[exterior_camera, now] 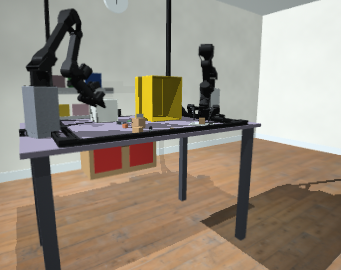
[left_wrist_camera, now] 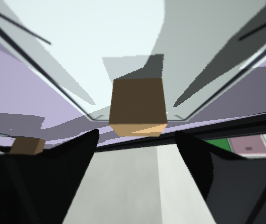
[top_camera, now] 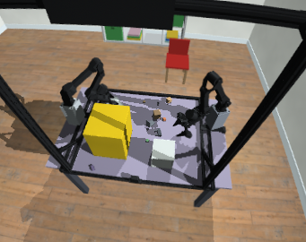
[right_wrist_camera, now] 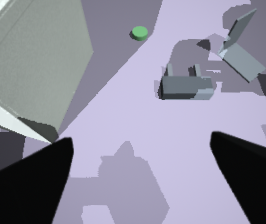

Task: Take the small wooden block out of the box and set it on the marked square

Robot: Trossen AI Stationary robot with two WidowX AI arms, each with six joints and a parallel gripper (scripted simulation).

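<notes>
The marked square is 50 mm below my left hand, 10 mm to the left of it and 10 mm behind it. Also, from my left hand: grey part: 370 mm to the right, 260 mm behind, 40 mm below.
</notes>
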